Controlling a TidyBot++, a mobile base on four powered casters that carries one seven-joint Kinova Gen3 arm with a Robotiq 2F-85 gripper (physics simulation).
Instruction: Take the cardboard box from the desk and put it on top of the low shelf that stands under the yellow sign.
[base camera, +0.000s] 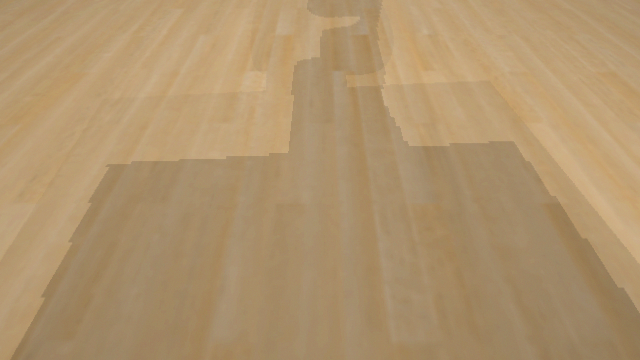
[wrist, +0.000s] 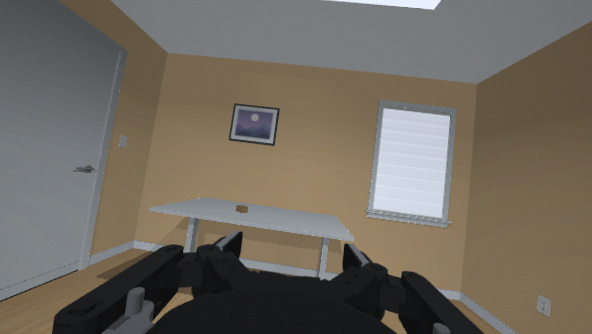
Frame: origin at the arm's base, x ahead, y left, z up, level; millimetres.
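Seen in the pictures: gripper, between the fingertips: (wrist: 292, 249).
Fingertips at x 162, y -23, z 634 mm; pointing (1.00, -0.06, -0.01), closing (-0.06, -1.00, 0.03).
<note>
A point is followed by its place in that frame.
The cardboard box (wrist: 242, 209) {x 1611, y 351, z 353 mm} is a small brown block in the wrist view, on top of the white desk (wrist: 300, 223) {x 1501, y -156, z 323 mm}, left of the desk top's middle. The desk stands against the far wall. My gripper (wrist: 292, 249) {x 162, y -23, z 634 mm} is open, with a wide gap between its fingertips, and far from the box. The low shelf and the yellow sign do not show in either view.
A grey door (wrist: 45, 140) {x 1344, y 1783, z 716 mm} is at the left and a window (wrist: 412, 162) {x 1985, y -1377, z 1031 mm} is at the right of the far wall. A framed picture (wrist: 254, 124) {x 2125, y 474, z 1244 mm} hangs above the desk. In the base camera view, the robot's shadow falls across the wooden floor (base camera: 100, 60) {x 854, y 403, z -397 mm}.
</note>
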